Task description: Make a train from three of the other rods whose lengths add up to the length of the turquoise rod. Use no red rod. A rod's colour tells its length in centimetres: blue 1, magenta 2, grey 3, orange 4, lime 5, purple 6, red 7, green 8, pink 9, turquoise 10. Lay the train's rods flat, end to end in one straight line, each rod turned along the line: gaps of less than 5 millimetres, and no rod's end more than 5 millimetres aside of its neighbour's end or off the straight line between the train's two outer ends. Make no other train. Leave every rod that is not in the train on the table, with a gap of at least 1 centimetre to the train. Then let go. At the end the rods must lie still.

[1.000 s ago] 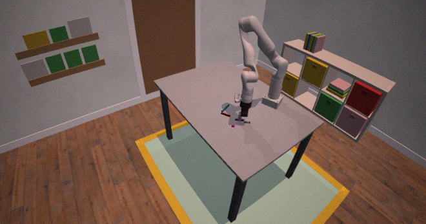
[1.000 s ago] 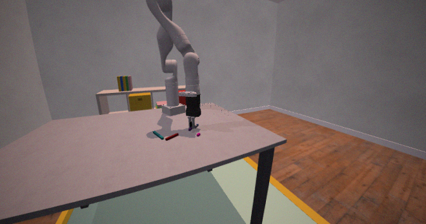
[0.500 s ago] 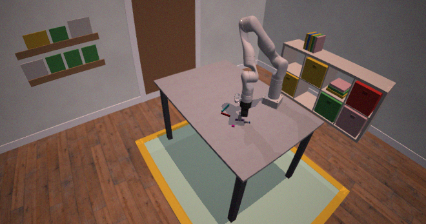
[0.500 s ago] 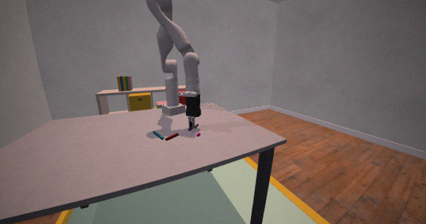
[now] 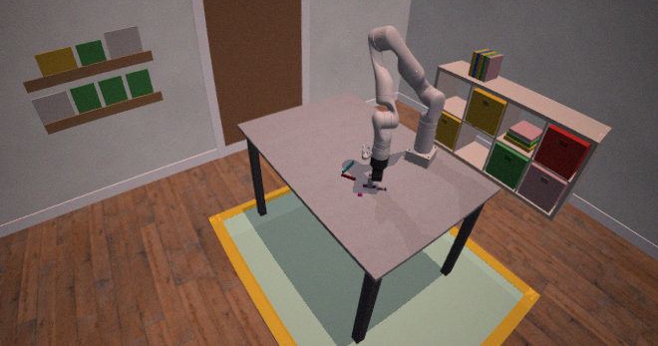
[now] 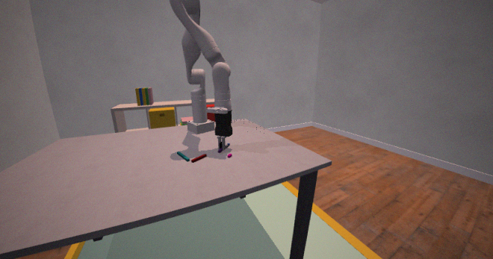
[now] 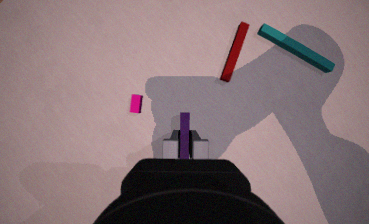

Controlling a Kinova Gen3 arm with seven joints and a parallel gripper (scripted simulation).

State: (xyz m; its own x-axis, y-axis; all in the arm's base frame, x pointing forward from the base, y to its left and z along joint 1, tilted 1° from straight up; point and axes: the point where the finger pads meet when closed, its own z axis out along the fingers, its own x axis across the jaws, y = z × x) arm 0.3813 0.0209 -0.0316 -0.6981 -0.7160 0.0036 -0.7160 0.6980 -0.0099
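Right now the grey rod is 3 cm to the left of my hand, 3 cm behind it and 2 cm below it. From my hand the other things lie so: blue rod (5 cm to the left, 5 cm behind, 2 cm below); then magenta rod (7 cm ahead, 2 cm below, 1 cm to the left); then purple rod (1 cm below).
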